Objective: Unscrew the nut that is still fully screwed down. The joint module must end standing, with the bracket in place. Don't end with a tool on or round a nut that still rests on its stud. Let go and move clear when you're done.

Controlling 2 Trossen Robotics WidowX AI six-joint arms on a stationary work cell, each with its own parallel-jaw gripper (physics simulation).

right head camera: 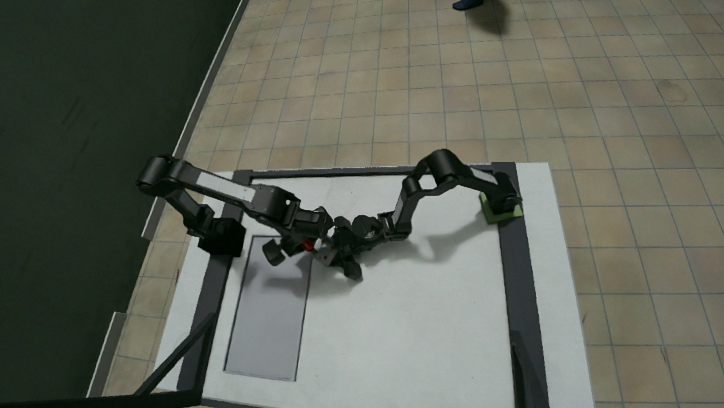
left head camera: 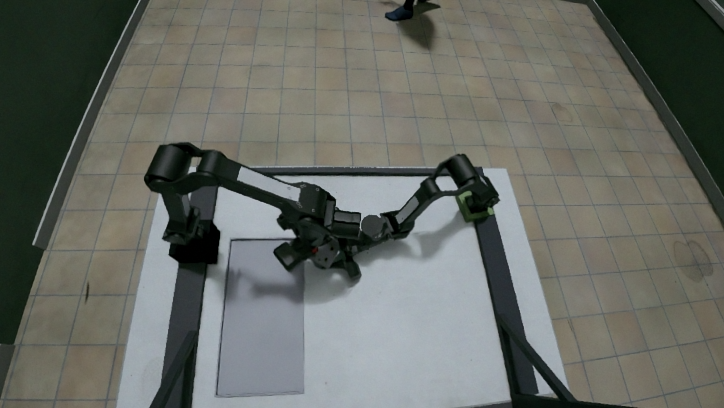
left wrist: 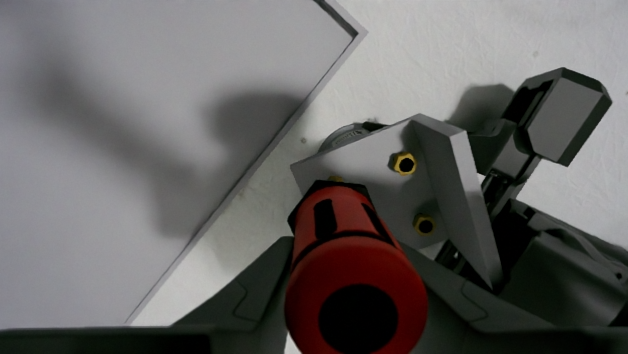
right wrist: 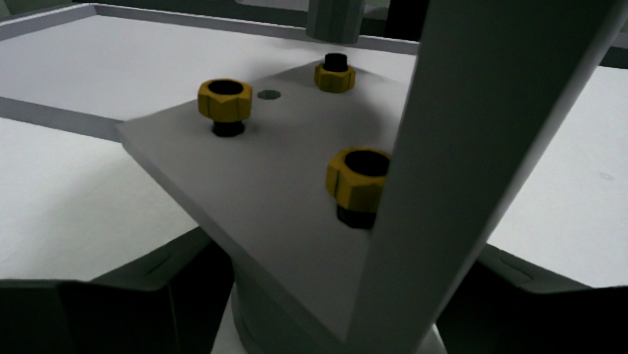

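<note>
The joint module point(right wrist: 260, 310) point(left wrist: 345, 137) stands under the grey angled bracket point(left head camera: 329, 254) point(left wrist: 350, 152) point(right wrist: 280, 200), which is in place on top. In the right wrist view, two yellow nuts point(right wrist: 225, 100) point(right wrist: 357, 177) sit high on their studs; a third nut point(right wrist: 335, 78) sits low against the plate, its stud poking out above. My left gripper point(right head camera: 307, 245) point(left wrist: 336, 249) is shut on the red nut driver point(left wrist: 355, 280), whose socket point(right wrist: 335, 22) hangs just above the low nut, apart from it. My right gripper point(right wrist: 325, 222) is shut on the module's body, below the bracket.
A grey shallow tray point(left head camera: 263, 349) point(right head camera: 263, 334) point(left wrist: 125, 60) lies beside the module, on the left of the white table point(left head camera: 405, 344) point(right head camera: 405, 344). The bracket's upright wall point(left wrist: 462, 190) point(right wrist: 480, 125) rises beside the nuts. A green block point(left head camera: 473, 210) point(right head camera: 499, 215) is at the right arm's base.
</note>
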